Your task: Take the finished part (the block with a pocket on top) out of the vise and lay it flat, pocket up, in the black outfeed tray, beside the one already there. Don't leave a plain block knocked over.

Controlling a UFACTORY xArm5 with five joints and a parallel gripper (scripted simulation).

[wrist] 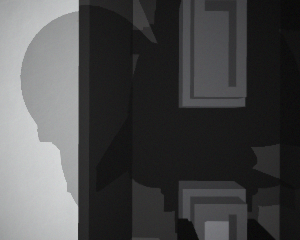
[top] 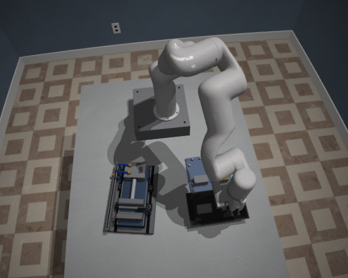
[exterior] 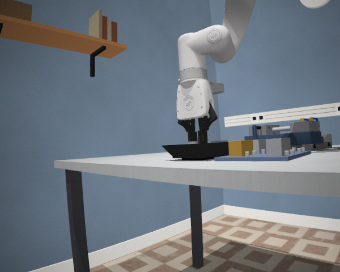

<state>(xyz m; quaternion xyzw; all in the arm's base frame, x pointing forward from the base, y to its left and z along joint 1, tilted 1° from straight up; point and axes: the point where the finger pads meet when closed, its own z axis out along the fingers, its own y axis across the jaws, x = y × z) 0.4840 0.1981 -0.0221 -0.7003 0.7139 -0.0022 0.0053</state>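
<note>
Now: the yellow block 12 cm behind my hand, 3 cm below it and 1 cm to the right of it. Also, from my hand: blue vise: 39 cm to the right, 10 cm behind, 2 cm below; plain grey block: 13 cm behind, 10 cm to the right, 3 cm below; blue fixture plate: 17 cm behind, 5 cm to the right, 5 cm below.
</note>
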